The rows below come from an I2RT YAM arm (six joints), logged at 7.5 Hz.
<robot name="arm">
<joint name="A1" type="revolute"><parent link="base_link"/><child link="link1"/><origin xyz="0 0 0.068"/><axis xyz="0 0 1"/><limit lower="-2.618" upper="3.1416"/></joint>
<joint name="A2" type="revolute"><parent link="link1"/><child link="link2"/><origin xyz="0.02 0.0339 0.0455" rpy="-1.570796 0 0"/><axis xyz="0 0 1"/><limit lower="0" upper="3.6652"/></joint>
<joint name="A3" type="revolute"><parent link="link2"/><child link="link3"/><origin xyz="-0.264 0 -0.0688" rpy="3.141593 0 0"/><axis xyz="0 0 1"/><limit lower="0" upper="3.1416"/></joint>
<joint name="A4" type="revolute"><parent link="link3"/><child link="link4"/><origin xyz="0.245 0.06 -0.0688"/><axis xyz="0 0 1"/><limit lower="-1.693" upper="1.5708"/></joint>
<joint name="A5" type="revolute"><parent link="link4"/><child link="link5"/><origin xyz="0.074 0.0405 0.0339" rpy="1.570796 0 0"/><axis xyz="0 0 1"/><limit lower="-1.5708" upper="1.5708"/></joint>
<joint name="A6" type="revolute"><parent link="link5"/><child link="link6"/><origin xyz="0.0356 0 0.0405" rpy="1.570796 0 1.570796"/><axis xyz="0 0 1"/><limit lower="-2.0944" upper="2.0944"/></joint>
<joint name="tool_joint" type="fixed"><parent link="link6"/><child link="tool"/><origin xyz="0 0 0" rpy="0 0 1.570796"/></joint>
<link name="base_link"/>
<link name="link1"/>
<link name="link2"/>
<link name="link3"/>
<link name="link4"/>
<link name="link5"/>
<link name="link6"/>
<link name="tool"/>
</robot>
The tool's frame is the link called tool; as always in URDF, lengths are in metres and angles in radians.
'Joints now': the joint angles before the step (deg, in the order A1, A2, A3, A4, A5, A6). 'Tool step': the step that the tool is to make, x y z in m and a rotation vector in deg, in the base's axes. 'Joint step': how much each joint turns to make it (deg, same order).
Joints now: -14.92 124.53 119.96 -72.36 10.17 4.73
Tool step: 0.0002 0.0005 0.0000 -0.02 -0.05 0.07
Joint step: 0.07 -0.01 -0.03 0.07 0.01 0.00
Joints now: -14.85 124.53 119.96 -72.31 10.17 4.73
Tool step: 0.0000 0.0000 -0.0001 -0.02 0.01 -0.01
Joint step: 0.00 0.00 -0.03 0.02 0.02 0.01
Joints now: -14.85 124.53 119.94 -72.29 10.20 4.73
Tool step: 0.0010 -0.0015 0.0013 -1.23 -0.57 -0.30
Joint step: -0.07 -0.03 0.14 0.70 1.07 -0.02
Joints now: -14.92 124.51 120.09 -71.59 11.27 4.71
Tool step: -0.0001 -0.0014 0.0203 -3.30 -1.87 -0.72
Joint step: 0.04 -0.22 3.95 -1.52 2.81 0.02
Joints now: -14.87 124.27 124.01 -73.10 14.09 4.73
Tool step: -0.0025 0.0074 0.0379 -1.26 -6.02 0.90
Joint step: 0.82 -1.60 5.52 -0.98 -0.29 0.02
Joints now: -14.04 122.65 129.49 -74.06 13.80 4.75
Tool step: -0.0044 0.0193 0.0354 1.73 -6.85 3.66
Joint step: 2.05 -2.23 4.03 0.03 -3.60 -0.04
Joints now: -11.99 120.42 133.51 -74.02 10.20 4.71
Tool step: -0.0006 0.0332 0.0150 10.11 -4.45 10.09
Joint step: 3.30 -1.55 0.87 0.18 -12.70 -0.43
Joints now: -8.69 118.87 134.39 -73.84 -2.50 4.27
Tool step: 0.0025 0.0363 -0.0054 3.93 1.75 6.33
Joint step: 4.57 0.13 -0.69 -1.32 -4.09 0.37
